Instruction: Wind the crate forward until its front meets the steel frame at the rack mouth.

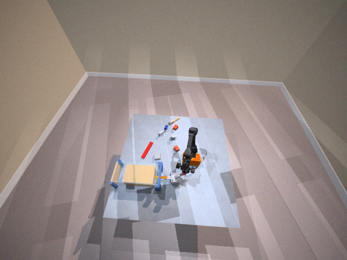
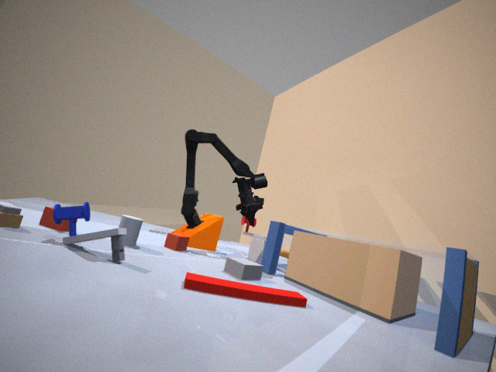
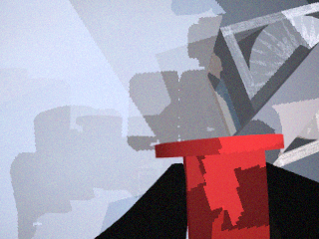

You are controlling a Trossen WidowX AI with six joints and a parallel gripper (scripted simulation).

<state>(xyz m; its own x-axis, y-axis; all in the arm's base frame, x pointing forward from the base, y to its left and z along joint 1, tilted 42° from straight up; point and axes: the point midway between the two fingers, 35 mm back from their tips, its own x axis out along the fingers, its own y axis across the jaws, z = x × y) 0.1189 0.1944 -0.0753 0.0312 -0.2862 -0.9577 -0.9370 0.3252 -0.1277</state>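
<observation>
Now: the red-knobbed winch handle 3 cm below my gripper tip and 3 cm ahead of it. Also, from my gripper tip: red knob (2 cm to the right, 1 cm behind); then blue frame (25 cm ahead, 3 cm below, 1 cm to the left); then winch (10 cm below, 7 cm ahead, 2 cm to the left).
</observation>
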